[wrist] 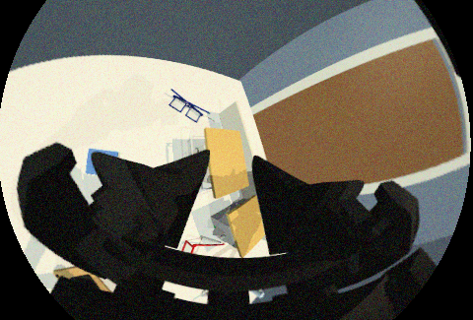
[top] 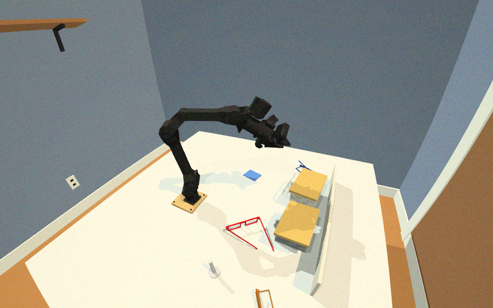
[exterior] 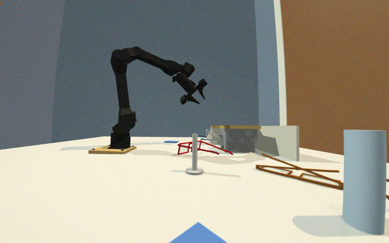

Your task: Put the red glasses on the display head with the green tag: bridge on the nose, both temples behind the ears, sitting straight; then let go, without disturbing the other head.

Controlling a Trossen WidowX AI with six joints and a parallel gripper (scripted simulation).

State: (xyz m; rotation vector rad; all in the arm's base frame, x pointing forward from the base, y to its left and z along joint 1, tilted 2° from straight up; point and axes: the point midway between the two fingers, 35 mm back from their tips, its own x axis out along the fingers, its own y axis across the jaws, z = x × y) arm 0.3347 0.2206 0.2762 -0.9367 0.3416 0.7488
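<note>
Now: gripper tip 480 mm to the left of the white stand post, 230 mm above it and 80 mm past it. Also, from my gripper tip: pale blue cylinder: 650 mm to the right, 210 mm below, 90 mm ahead; thin grey wall: 230 mm ahead, 200 mm below, 120 mm to the right; display head: 230 mm to the right, 200 mm below, 100 mm ahead.
</note>
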